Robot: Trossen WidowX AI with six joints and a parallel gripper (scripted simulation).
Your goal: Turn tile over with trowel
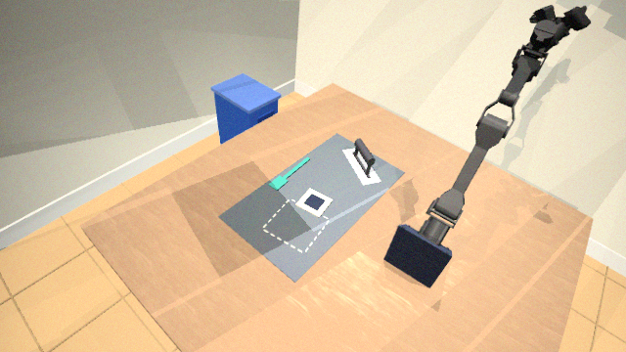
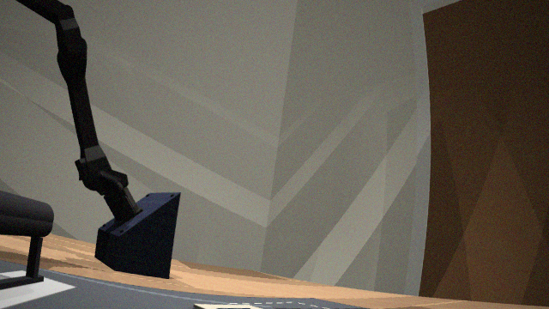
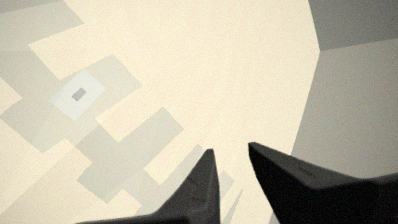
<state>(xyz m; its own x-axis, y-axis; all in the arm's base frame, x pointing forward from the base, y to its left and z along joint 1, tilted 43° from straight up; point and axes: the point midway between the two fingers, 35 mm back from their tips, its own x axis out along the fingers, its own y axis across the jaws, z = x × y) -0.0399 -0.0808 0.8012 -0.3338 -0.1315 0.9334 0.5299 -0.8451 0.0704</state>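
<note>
The small trowel lies 350 mm ahead of my gripper tip, 440 mm to the left of it and 620 mm below it. From my gripper tip the other things lie so: white tile 360 mm ahead, 710 mm to the left, 660 mm below; then grey mat 380 mm ahead, 660 mm to the left, 680 mm below; then teal flat tool 520 mm ahead, 690 mm to the left, 660 mm below.
</note>
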